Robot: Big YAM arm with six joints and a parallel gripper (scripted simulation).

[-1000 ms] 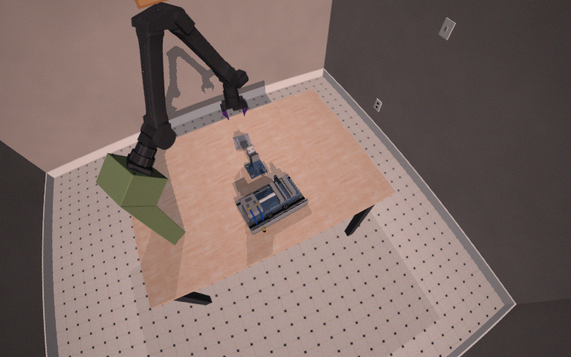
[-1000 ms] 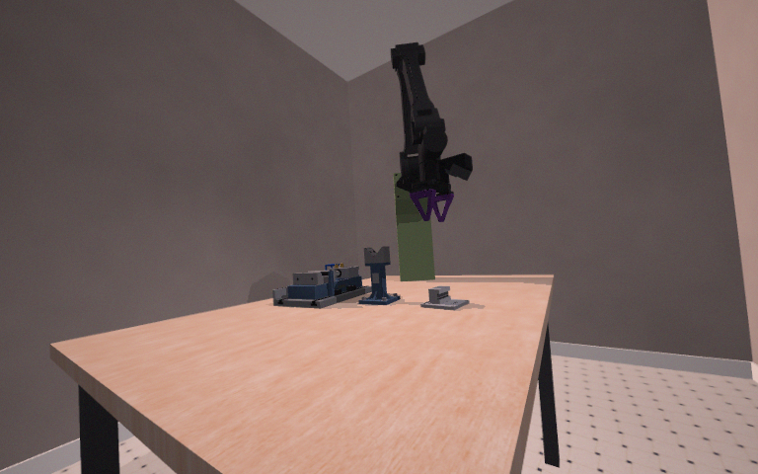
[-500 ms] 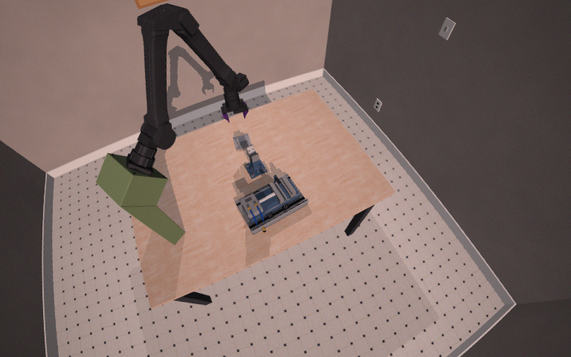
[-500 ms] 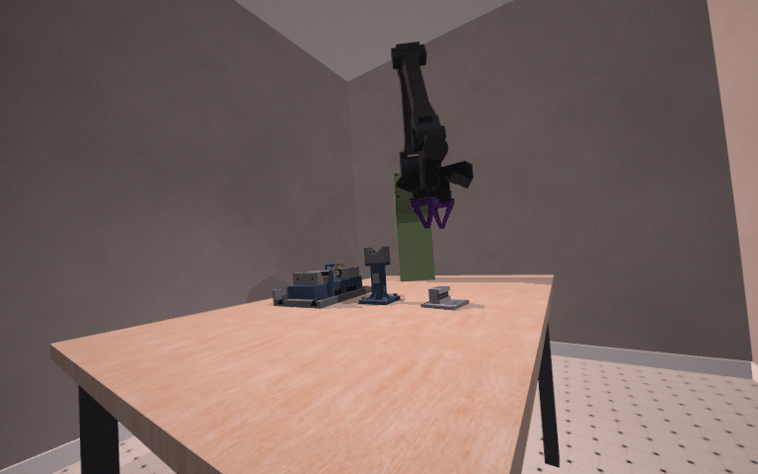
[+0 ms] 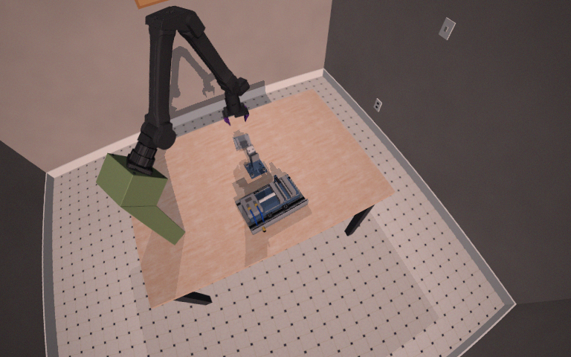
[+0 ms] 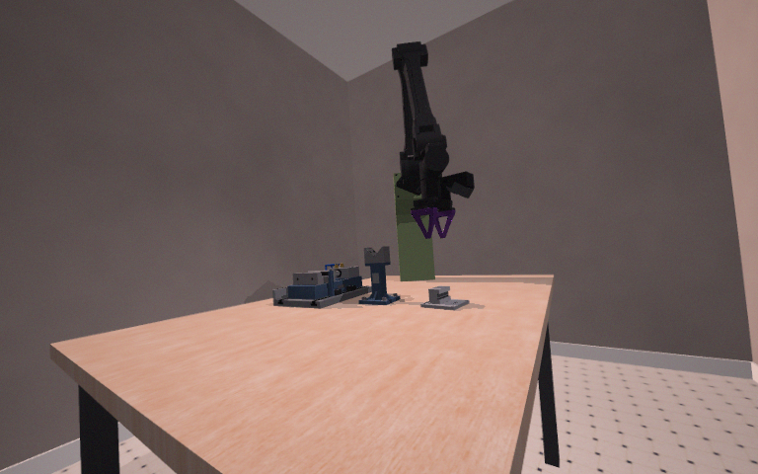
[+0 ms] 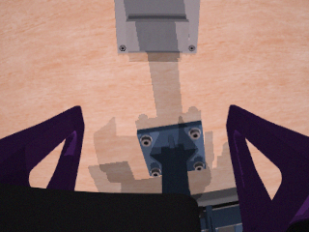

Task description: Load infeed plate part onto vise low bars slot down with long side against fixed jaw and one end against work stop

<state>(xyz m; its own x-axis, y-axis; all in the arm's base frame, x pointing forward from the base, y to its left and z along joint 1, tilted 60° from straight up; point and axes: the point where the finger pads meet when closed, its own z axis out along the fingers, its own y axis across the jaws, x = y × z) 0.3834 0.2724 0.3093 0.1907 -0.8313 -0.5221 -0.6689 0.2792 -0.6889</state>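
The part lies 1 cm to the left of my hand and 16 cm below it. From my hand the other things lie so: infeed plate 1 cm to the left, 18 cm below; then work stop rod 19 cm ahead, 30 cm to the right, 9 cm below; then moving jaw 18 cm ahead, 36 cm to the right, 10 cm below.
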